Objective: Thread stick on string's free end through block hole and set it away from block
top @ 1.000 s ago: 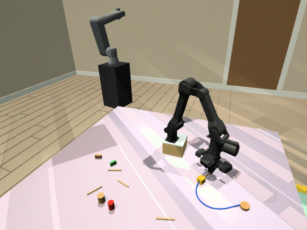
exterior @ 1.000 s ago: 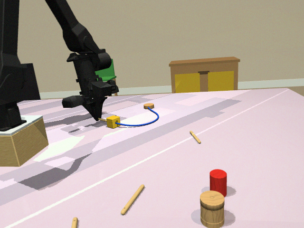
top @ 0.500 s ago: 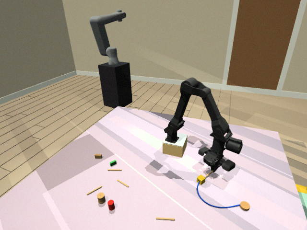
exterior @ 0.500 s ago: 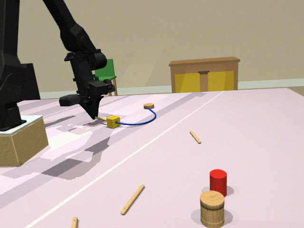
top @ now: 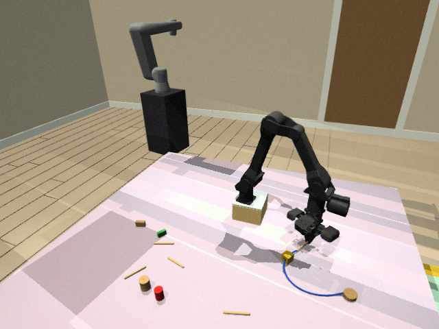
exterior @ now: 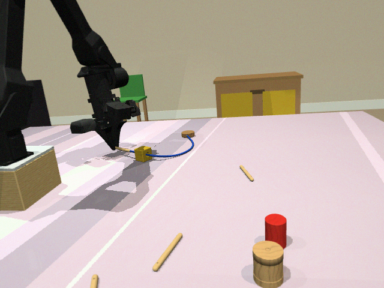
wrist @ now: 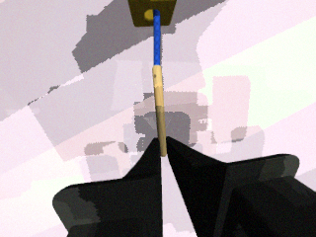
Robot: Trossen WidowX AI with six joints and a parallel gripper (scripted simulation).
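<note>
Now: gripper tip 110 mm short of the yellow block, 40 mm to the left of it and 10 mm below it. Round my gripper tip: red cylinder 440 mm ahead, 320 mm to the right, 10 mm above; then round wooden button 170 mm to the left, 150 mm ahead; then thin wooden stick 40 mm ahead, 20 mm to the right, 10 mm above.
</note>
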